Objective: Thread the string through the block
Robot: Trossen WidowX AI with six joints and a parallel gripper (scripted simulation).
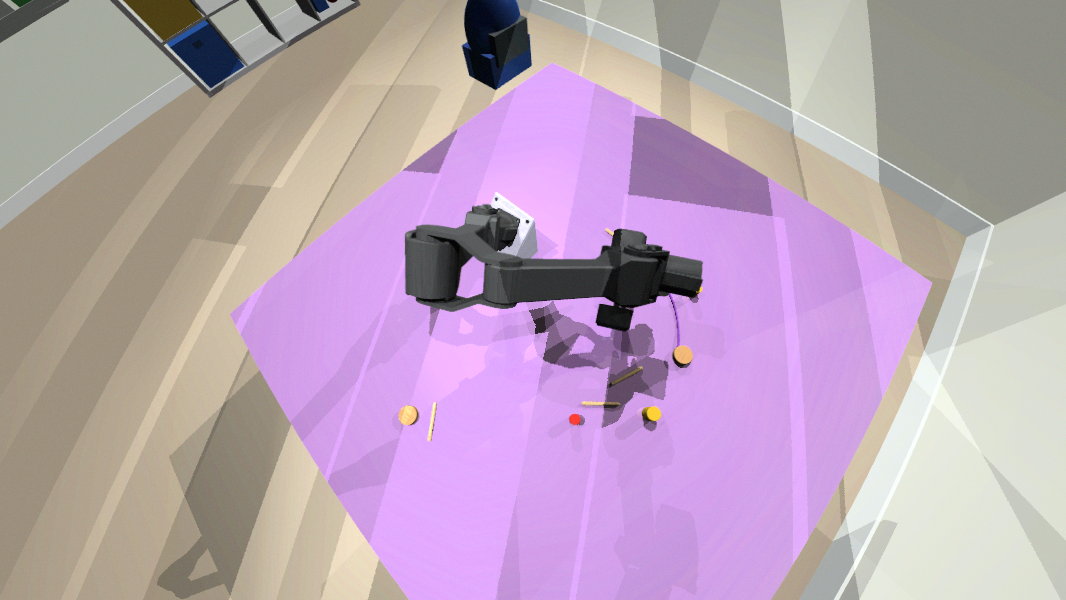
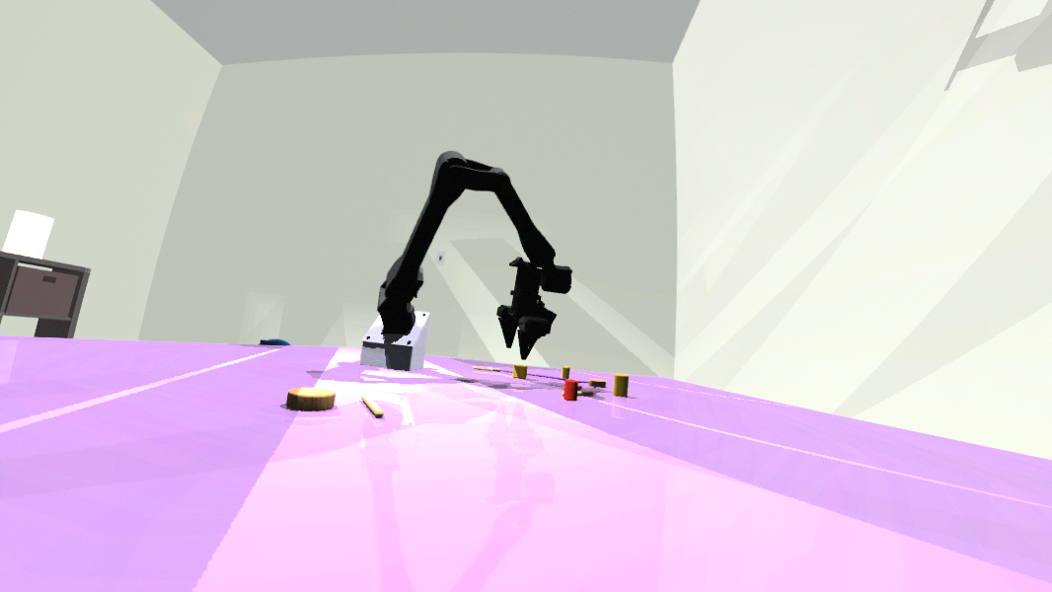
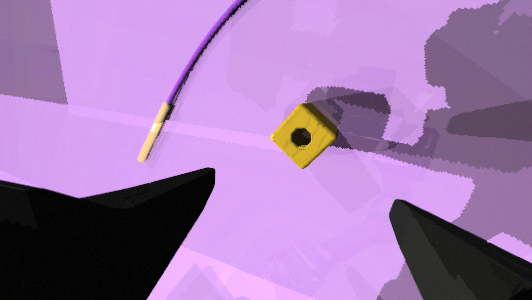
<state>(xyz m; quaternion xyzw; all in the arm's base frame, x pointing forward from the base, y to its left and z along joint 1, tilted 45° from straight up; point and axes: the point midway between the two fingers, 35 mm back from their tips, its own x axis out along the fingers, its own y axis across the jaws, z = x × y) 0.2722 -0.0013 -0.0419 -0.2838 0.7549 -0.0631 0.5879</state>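
My gripper tip is 20 mm short of the yellow wooden block, 20 mm to the right of it and 40 mm above it. Round my gripper tip: thin stick: 60 mm behind, 140 mm to the left, 50 mm below; red piece: 80 mm ahead, 270 mm to the right, 40 mm below.
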